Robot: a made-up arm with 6 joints. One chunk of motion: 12 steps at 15 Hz.
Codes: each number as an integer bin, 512 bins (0 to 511) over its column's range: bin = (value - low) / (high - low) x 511, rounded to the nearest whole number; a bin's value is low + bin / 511 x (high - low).
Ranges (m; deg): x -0.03..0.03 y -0.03..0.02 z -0.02..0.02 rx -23..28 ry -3..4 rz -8..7
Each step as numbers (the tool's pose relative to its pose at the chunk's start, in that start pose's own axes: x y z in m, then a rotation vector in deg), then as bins.
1 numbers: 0.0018 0.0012 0.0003 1.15 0.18 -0.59
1 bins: 271 319 259 242 232 252
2 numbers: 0.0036 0.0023 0.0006 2.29 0.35 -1.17
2 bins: 286 330 263 253 245 233
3 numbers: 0.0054 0.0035 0.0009 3.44 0.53 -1.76
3 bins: 301 342 267 265 258 213
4 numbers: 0.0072 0.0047 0.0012 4.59 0.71 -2.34
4 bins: 317 355 271 276 271 193
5 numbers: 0.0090 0.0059 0.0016 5.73 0.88 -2.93
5 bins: 332 367 276 288 283 173
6 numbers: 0.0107 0.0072 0.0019 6.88 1.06 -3.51
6 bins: 347 380 280 299 296 153
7 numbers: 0.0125 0.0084 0.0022 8.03 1.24 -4.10
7 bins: 362 392 284 311 310 133
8 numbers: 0.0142 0.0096 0.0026 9.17 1.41 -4.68
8 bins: 376 405 289 322 322 113
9 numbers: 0.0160 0.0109 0.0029 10.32 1.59 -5.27
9 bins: 392 418 293 334 335 93
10 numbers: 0.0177 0.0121 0.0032 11.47 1.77 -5.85
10 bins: 406 430 296 345 348 73
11 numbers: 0.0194 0.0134 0.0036 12.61 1.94 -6.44
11 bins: 421 444 301 357 361 53
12 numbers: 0.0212 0.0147 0.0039 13.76 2.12 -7.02
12 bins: 436 457 305 368 374 33
